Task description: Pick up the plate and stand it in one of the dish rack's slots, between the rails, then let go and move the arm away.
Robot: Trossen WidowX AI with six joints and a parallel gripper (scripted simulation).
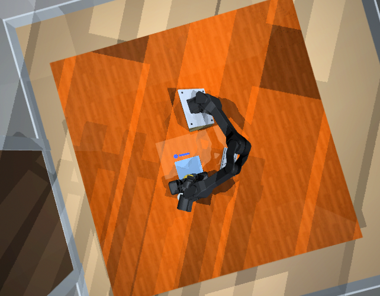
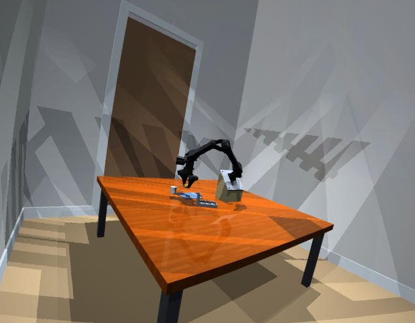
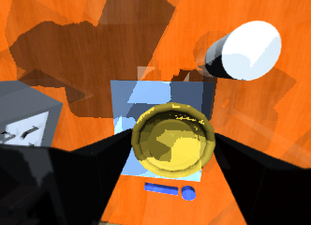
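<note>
Now: the dish rack 3 cm behind my gripper tip, 22 cm to the left of it and 4 cm below it. Round my gripper tip: blue utensil: 13 cm behind, 1 cm to the right, 6 cm below; then plate: 1 cm above.
</note>
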